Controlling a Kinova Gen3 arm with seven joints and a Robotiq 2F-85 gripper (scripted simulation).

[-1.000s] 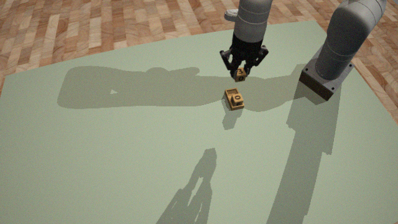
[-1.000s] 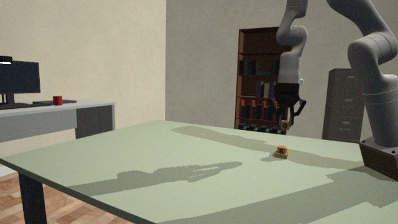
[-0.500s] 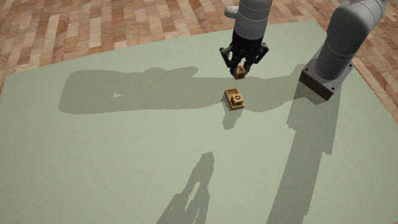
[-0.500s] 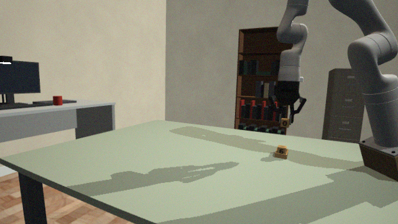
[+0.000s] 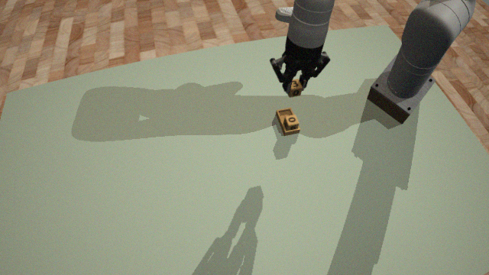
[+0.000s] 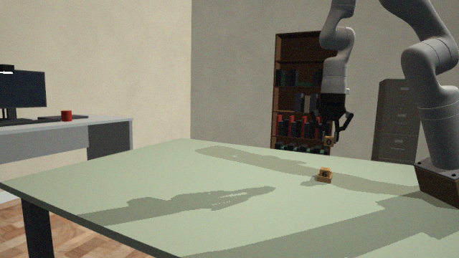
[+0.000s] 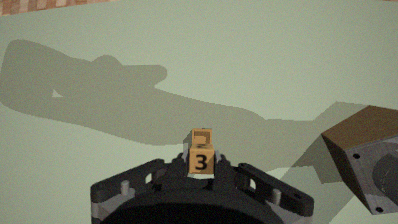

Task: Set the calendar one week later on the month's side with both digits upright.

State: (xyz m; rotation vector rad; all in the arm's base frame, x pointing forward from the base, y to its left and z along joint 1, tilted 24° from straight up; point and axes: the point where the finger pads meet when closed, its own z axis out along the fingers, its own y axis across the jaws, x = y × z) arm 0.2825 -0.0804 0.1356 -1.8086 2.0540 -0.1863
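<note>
Right now my hand is 130 mm above the wooden tray and 10 mm to the right of it. The rest, counted from my hand: cube (10 mm below).
</note>
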